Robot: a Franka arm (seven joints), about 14 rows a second.
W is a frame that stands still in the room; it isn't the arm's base.
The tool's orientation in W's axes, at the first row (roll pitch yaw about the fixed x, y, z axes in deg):
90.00, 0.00, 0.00
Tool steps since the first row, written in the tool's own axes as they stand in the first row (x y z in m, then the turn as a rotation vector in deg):
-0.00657, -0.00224, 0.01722, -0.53, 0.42, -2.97
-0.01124, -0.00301, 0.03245, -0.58, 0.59, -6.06
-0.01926, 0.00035, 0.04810, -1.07, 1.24, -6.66
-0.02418, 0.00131, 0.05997, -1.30, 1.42, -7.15
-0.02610, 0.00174, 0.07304, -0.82, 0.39, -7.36
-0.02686, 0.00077, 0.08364, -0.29, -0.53, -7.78
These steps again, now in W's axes. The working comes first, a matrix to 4 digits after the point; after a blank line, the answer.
The tool's axes in the first row as the columns of a matrix, in W's axes (used below as rounded here):
1.0000, 0.0000, 0.0000
0.0000, 0.0000, -1.0000
0.0000, 1.0000, 0.0000

-0.00657, -0.01722, -0.00224, -0.53, 2.97, 0.42
-0.01124, -0.03245, -0.00301, -0.58, 6.06, 0.59
-0.01926, -0.04810, 0.00035, -1.07, 6.66, 1.24
-0.02418, -0.05997, 0.00131, -1.30, 7.15, 1.42
-0.02610, -0.07304, 0.00174, -0.82, 7.36, 0.39
-0.02686, -0.08364, 0.00077, -0.29, 7.78, -0.53

